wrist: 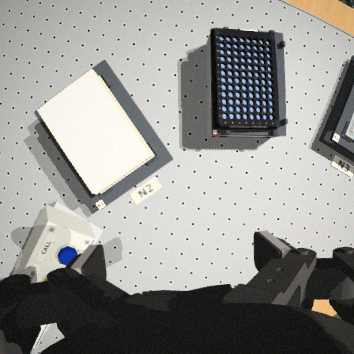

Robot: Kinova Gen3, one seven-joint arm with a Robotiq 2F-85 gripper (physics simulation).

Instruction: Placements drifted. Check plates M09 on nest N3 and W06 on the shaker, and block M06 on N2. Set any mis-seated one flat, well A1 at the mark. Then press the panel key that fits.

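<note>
In the wrist view a cream block (97, 132) lies on the dark nest N2 (141, 125) at the left. Nest shows along its right and lower sides, with the A1 mark by the bottom corner; whether the block is flat I cannot tell. A black plate with blue wells (246, 80) sits on the grey shaker (282, 100) at the upper middle, a red light at its lower left. Nest N3 (342, 100) is cut off at the right edge, with part of a pale plate (351, 125) in it. My gripper (179, 254) is open and empty, below these in the view.
A panel (37, 237) with a blue CALL key (67, 255) stands at the lower left, partly hidden by my left finger. Its other keys are mostly hidden. The perforated grey deck (200, 200) lies between the stations. A wooden edge (325, 17) shows at the top right.
</note>
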